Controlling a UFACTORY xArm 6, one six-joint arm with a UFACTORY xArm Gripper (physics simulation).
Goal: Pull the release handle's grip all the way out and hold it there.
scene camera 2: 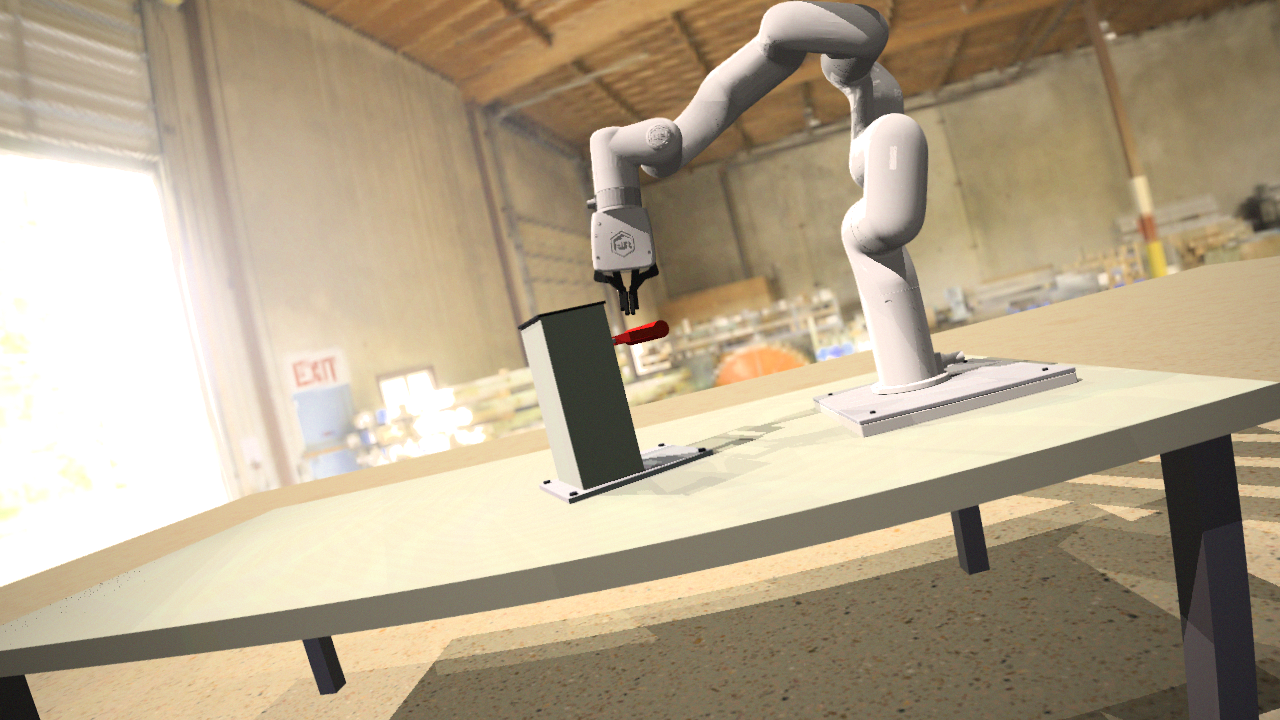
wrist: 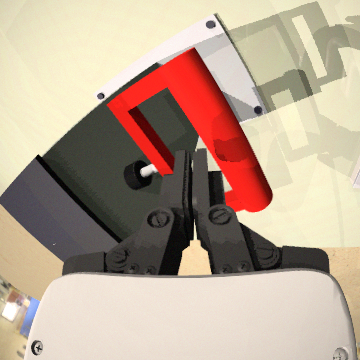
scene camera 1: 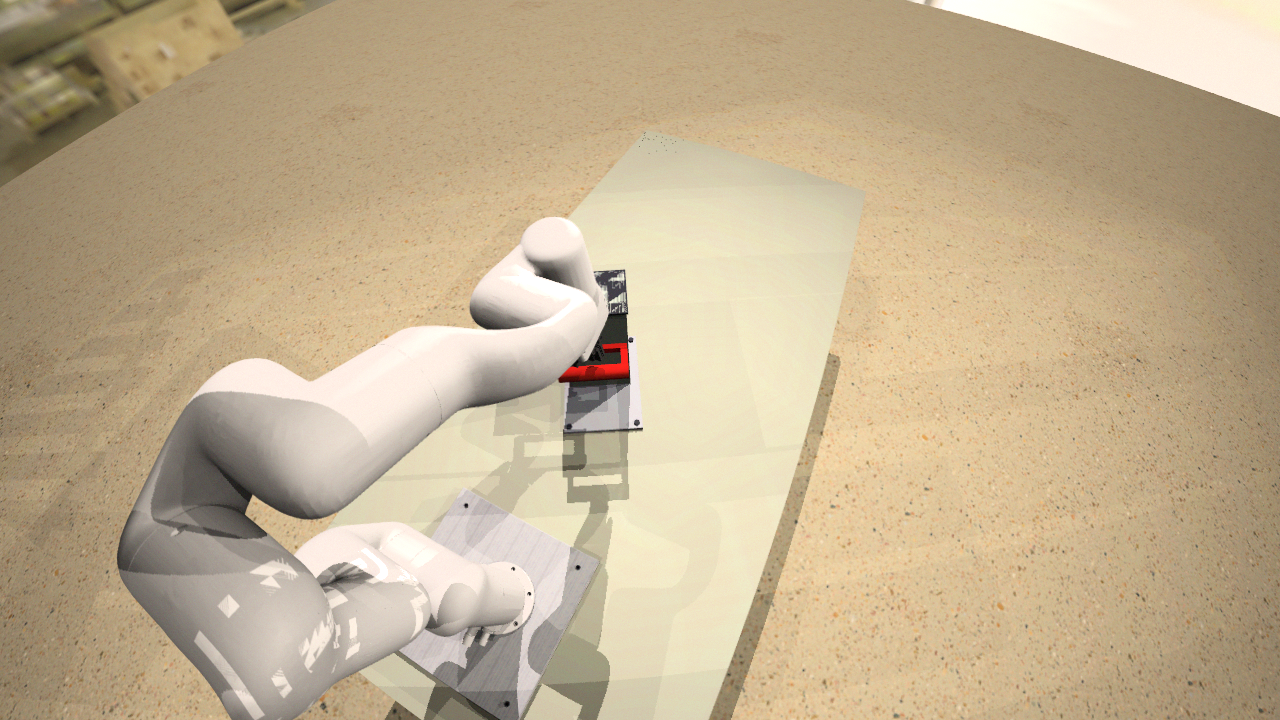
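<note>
The release handle's red grip [scene camera 1: 613, 369] [scene camera 2: 646, 333] [wrist: 200, 100] is a rectangular loop with a thick outer bar. It stands out from the upper face of a dark green box [scene camera 2: 586, 394] [wrist: 85, 150]. In the wrist view a short stretch of white rod [wrist: 148, 171] shows between the black collar [wrist: 135, 175] and the grip. My gripper [scene camera 2: 631, 311] [wrist: 193, 169] is shut with nothing between its fingers. It points down, and its tips are above the grip in scene camera 2. In the wrist view the fingers overlap the loop's opening, beside the thick bar.
The box stands on a light base plate [scene camera 1: 601, 413] [scene camera 2: 563, 490] [wrist: 237, 75] bolted to the pale table [scene camera 1: 716, 295] [scene camera 2: 402, 546]. The arm's own mounting plate [scene camera 1: 554, 559] [scene camera 2: 975, 394] is on the same table. The box's flat top [scene camera 1: 614, 291] rises close beside the gripper.
</note>
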